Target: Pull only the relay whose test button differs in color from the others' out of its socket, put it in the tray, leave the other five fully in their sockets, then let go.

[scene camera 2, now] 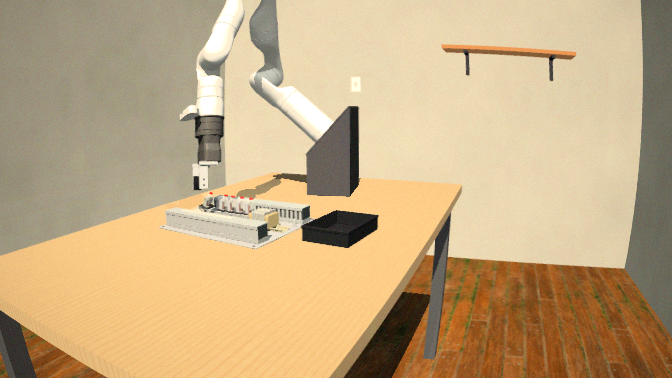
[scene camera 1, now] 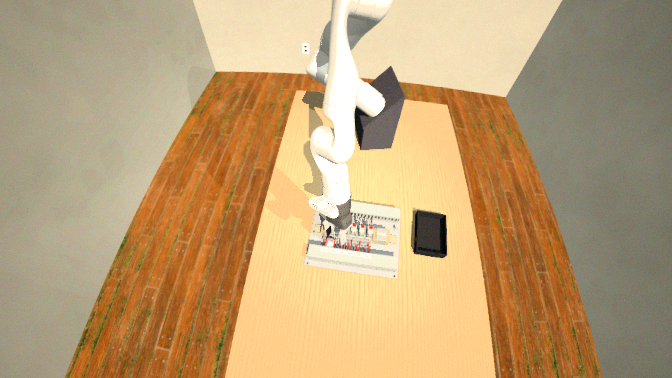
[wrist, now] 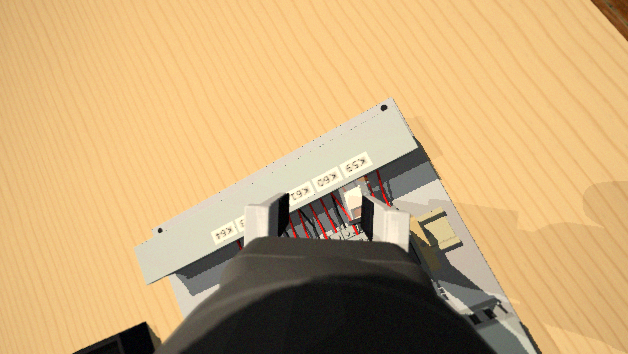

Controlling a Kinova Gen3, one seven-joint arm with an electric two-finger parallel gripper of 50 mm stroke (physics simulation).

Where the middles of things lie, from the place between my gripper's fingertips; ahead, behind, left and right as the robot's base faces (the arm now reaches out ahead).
I see the relay panel [scene camera 1: 316,239] 50 mm behind my hand, 70 mm to the left of it and 90 mm below it.
